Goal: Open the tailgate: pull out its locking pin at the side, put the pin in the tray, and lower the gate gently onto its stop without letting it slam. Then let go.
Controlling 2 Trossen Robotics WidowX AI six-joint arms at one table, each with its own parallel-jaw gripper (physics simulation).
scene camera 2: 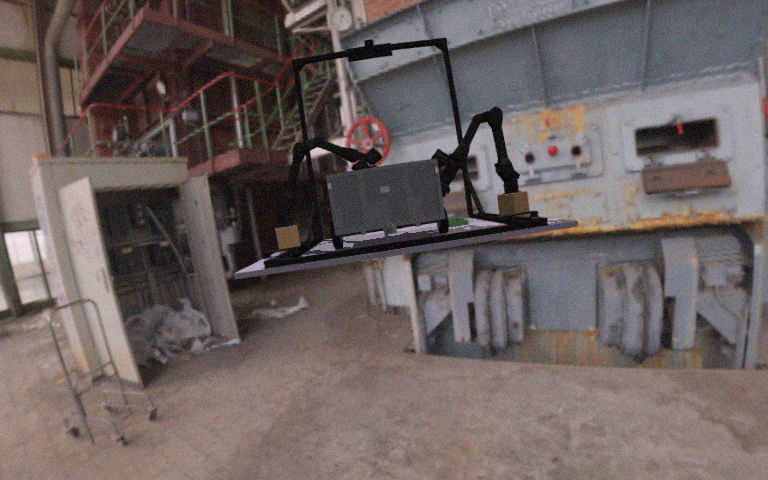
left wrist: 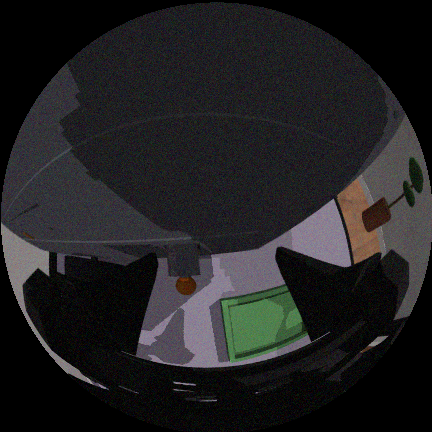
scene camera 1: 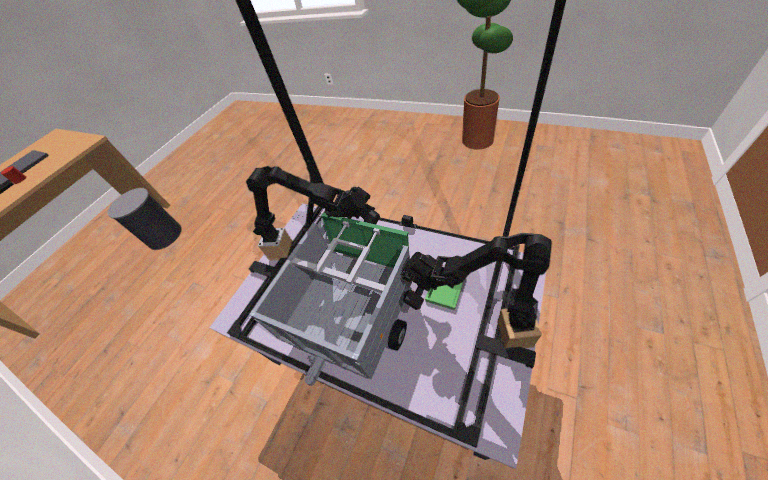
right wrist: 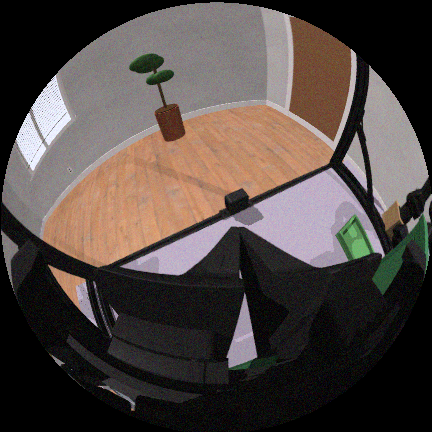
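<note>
A grey cart stands on the table, with its green tailgate upright at the far end. The orange knob of the locking pin sticks out of a grey bracket on the cart's side wall. My left gripper is open and empty, close to the cart's side, with the pin knob between its fingers but nearer one of them. The green tray lies on the table just beside it. My right gripper is shut and empty at the tailgate's top edge.
The cart's black wheel stands on the lavender table top. Black frame posts rise at the table's back. A small black camera block sits on the back rail. A potted plant stands on the floor behind.
</note>
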